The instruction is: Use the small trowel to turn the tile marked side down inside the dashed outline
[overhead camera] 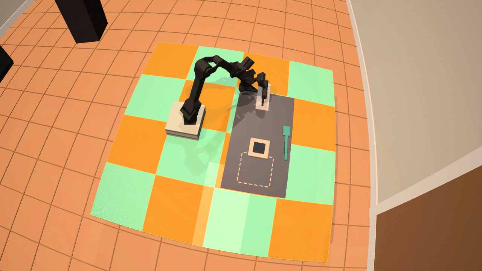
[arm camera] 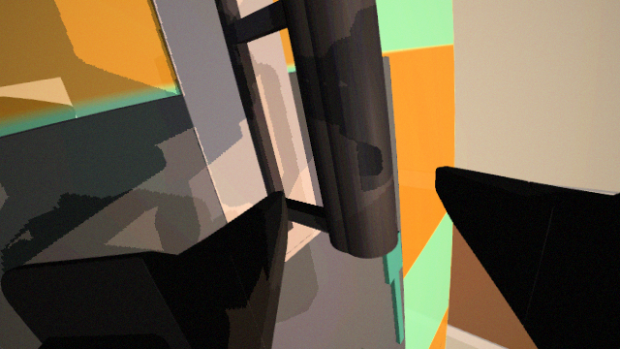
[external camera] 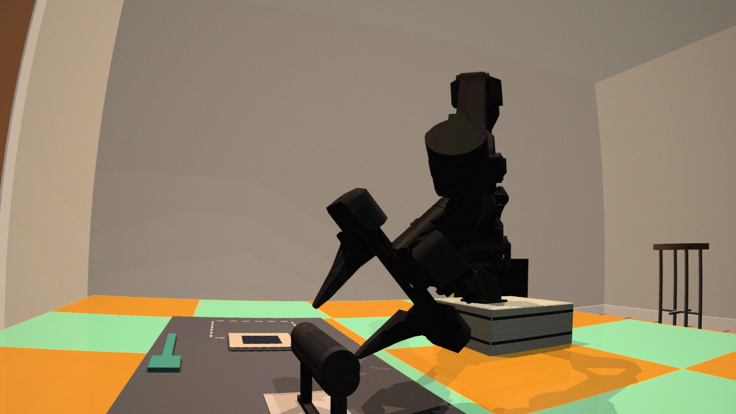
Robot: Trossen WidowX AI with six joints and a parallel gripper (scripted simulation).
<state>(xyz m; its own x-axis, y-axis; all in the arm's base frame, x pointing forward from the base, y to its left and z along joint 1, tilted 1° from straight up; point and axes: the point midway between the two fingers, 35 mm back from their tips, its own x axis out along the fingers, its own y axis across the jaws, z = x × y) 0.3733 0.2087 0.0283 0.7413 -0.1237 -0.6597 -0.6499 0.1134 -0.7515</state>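
Now: the small trowel 20 mm ahead of my gripper tip, 10 mm to the right of it and 50 mm below it. The rest, counted from my gripper tip: pale tile (20 mm behind, 340 mm to the right, 80 mm below); grey mat (270 mm to the right, 110 mm below); green trowel-like tool (140 mm ahead, 280 mm to the right, 80 mm below).
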